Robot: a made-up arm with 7 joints. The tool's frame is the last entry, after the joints.
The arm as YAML. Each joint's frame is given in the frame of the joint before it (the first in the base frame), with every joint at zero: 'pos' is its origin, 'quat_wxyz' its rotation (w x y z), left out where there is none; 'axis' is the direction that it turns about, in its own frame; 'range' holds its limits. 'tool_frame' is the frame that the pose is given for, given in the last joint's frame.
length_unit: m
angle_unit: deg
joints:
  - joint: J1
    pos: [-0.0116, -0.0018, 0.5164]
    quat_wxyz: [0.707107, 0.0, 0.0, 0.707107]
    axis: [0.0, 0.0, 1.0]
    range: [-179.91, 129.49]
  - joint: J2
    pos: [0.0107, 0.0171, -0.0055]
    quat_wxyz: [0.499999, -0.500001, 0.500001, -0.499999]
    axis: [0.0, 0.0, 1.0]
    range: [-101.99, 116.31]
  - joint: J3
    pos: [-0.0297, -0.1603, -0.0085]
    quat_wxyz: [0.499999, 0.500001, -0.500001, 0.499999]
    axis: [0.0, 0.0, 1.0]
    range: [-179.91, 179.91]
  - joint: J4
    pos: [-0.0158, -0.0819, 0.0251]
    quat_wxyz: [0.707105, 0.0, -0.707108, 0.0]
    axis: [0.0, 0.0, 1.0]
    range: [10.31, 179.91]
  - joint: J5
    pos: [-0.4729, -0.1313, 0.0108]
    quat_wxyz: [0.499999, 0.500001, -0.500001, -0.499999]
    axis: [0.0, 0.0, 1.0]
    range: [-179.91, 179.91]
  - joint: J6
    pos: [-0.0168, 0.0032, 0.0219]
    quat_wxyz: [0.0, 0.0, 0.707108, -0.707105]
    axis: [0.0, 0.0, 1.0]
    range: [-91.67, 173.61]
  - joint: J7
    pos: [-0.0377, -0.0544, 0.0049]
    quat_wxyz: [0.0, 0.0, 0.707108, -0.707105]
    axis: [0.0, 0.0, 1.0]
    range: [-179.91, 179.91]
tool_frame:
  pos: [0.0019, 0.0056, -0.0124]
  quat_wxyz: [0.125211, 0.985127, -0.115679, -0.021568]
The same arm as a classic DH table. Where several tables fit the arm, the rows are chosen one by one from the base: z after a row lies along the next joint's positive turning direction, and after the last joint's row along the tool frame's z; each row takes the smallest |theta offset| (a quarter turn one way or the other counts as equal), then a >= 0, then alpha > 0; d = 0 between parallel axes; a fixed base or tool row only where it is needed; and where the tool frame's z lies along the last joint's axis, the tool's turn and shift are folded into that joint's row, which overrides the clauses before.
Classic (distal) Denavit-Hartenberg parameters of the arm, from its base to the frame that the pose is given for. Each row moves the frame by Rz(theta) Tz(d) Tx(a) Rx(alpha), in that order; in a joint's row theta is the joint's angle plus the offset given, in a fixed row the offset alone. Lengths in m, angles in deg.
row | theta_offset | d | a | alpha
base (fixed) | 8.82 | 0 | -0.0117 | 0
J1 | -8.82 | 0.5109 | -0.0171 | -90
J2 | 0 | 0.0022 | -0.0297 | 90
J3 | 0 | 0.1854 | 0.0819 | 90
J4 | 0 | 0.0266 | 0.1313 | 90
J5 | 0 | 0.4948 | -0.0168 | 90
J6 | 0 | 0.0017 | 0.0377 | -90
J7 | -16.47 | 0.0193 | 0.0002 | 165.4
tool (fixed) | -3.08 | -0.0234 | 0 | 0
Joint limits (deg, base to tool): -179.91..129.49 -101.99..116.31 -179.91..179.91 10.31..179.91 -179.91..179.91 -91.67..173.61 -179.91..179.91

